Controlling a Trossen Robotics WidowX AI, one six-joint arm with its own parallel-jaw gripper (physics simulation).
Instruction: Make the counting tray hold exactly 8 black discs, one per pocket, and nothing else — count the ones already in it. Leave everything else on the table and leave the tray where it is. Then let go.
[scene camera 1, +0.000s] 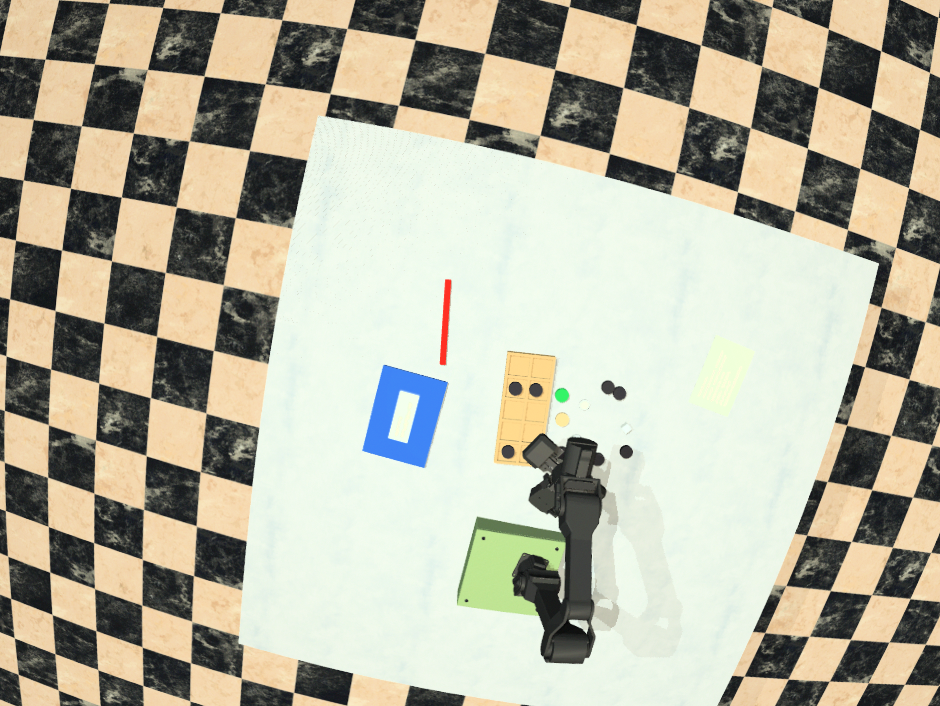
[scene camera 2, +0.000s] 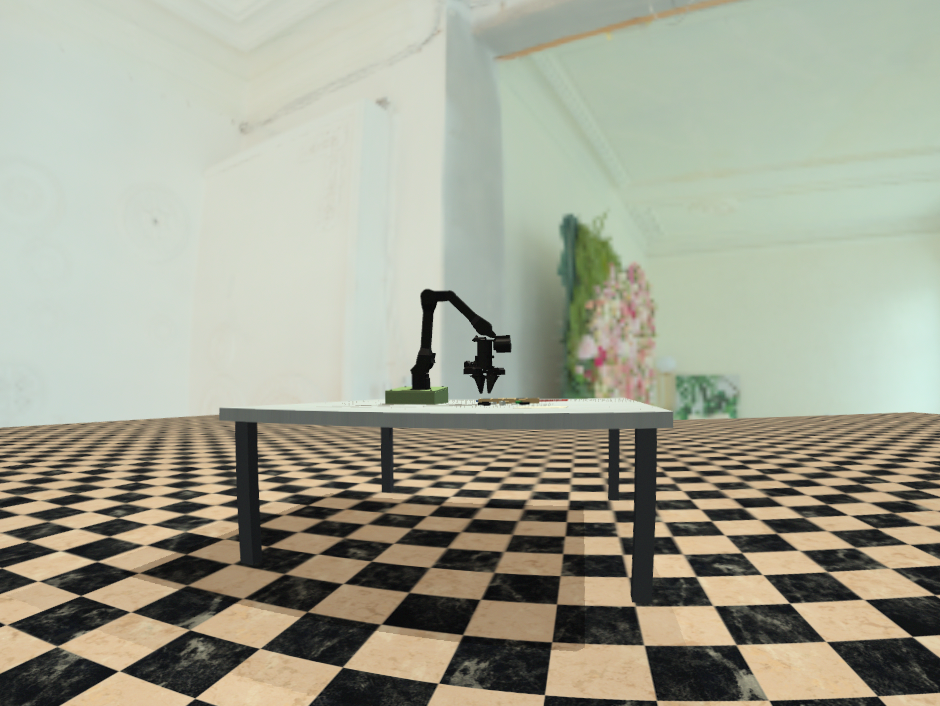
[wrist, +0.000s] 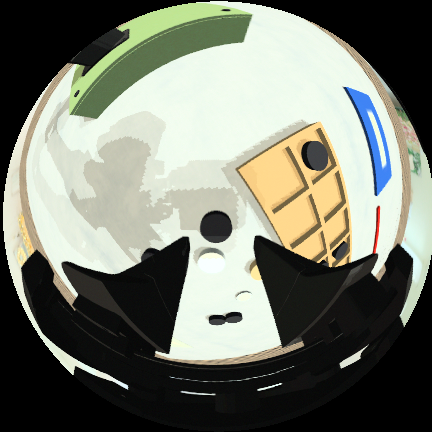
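The orange counting tray (scene camera 1: 535, 410) (wrist: 265, 175) has two columns of pockets. Three black discs show in it: two side by side (scene camera 1: 515, 388) (scene camera 1: 535, 389) and one in an end corner pocket (scene camera 1: 507, 451) (wrist: 315, 155). The arm covers the neighbouring end pocket in the first scene view; it shows bare in the wrist view. Loose black discs lie right of the tray: a touching or nearly touching pair (scene camera 1: 607, 387) (scene camera 1: 619, 392), one alone (scene camera 1: 626, 451), and one (scene camera 1: 599, 459) (wrist: 216, 226) partly under the arm. My gripper (scene camera 2: 484, 390) (wrist: 221, 241) is partly open, empty, above the table near that last disc.
Beside the tray lie a green disc (scene camera 1: 561, 395), a tan disc (scene camera 1: 562, 419) (wrist: 255, 270), a cream disc (scene camera 1: 584, 405) (wrist: 244, 296) and a small white piece (scene camera 1: 626, 427). A white disc (wrist: 211, 262) lies between the fingertips' view. A blue frame (scene camera 1: 376, 414), red strip (scene camera 1: 446, 322) and pale-yellow sheet (scene camera 1: 724, 376) lie farther out.
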